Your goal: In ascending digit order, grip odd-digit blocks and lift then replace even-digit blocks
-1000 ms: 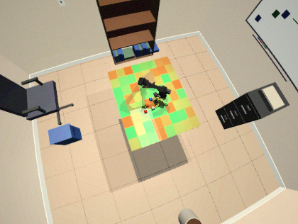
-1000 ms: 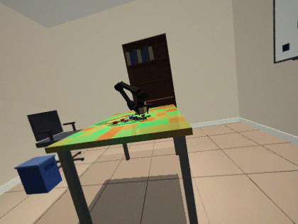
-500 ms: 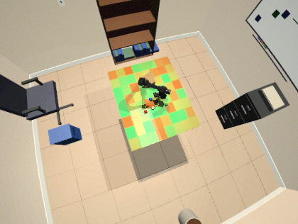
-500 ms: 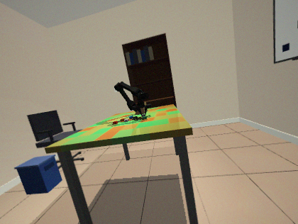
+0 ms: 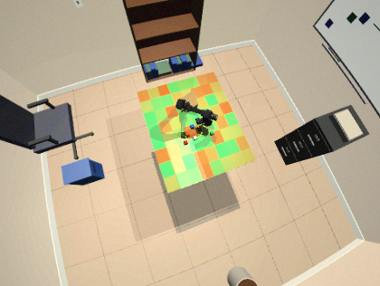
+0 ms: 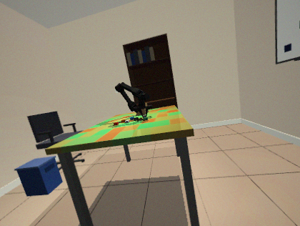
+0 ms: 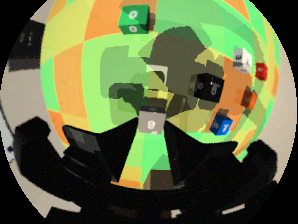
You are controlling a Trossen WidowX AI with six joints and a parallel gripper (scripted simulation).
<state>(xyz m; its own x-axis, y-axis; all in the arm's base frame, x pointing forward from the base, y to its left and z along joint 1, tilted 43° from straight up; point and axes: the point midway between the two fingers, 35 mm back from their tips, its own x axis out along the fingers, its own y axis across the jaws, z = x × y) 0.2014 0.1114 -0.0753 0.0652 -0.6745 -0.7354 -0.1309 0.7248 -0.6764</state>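
My gripper tip is now 70 mm short of the black block and 60 mm to the left of it. Round my gripper tip: blue block: 20 mm ahead, 130 mm to the right; grey block: right at my gripper tip; green block: 130 mm ahead, 50 mm to the left.
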